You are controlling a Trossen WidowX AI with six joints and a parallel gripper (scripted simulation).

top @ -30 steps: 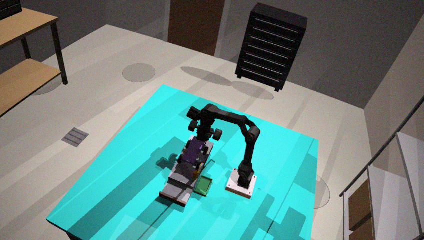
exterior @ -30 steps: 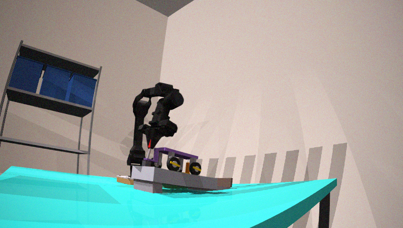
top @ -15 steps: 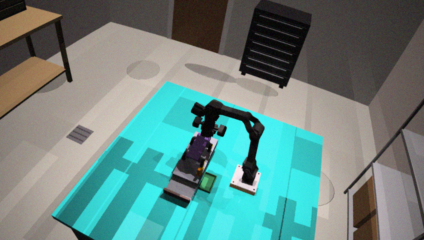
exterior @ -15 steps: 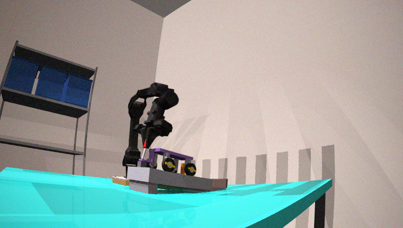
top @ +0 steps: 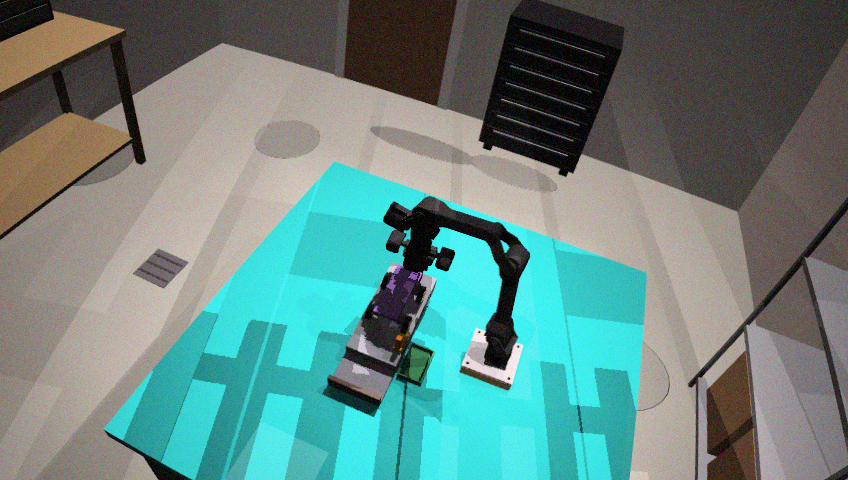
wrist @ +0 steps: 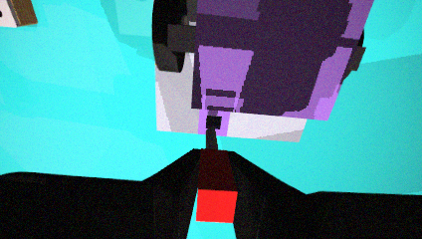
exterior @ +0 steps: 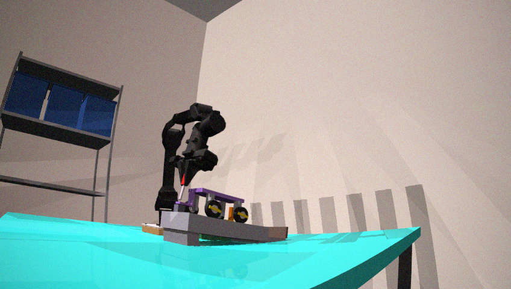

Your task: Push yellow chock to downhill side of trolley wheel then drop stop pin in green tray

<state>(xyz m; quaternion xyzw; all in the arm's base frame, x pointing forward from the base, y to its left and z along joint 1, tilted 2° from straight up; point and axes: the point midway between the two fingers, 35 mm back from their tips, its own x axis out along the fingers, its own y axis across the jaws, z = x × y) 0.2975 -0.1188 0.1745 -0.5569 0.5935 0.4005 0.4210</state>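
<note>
The green tray lies 80 mm behind my gripper tip, 220 mm to the left of it and 180 mm below it. The rest, counted from my gripper tip: yellow chock: 20 mm behind, 210 mm to the left, 90 mm below; red-headed stop pin: right at my gripper tip; purple trolley: 30 mm ahead, 110 mm to the left, 60 mm below.
</note>
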